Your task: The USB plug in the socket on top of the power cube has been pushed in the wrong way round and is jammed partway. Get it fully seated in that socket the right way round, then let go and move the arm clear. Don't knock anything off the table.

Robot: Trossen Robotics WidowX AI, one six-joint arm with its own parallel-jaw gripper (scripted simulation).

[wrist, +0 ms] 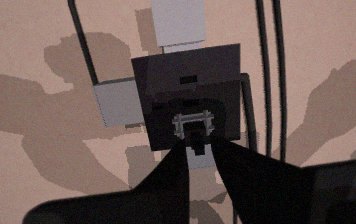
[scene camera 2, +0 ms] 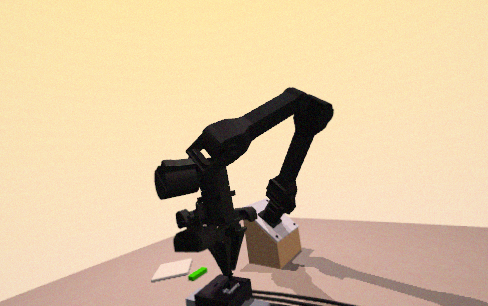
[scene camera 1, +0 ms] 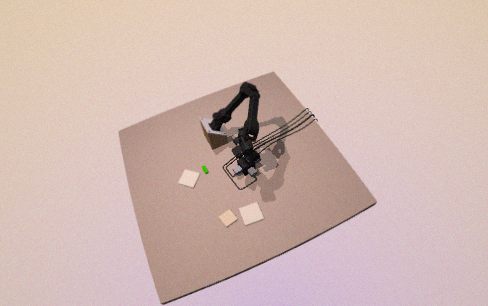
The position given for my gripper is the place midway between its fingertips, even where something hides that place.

I see my gripper (scene camera 2: 229, 272) and a dark power cube (wrist: 187, 82).
My gripper shows as well in the wrist view (wrist: 198, 144).
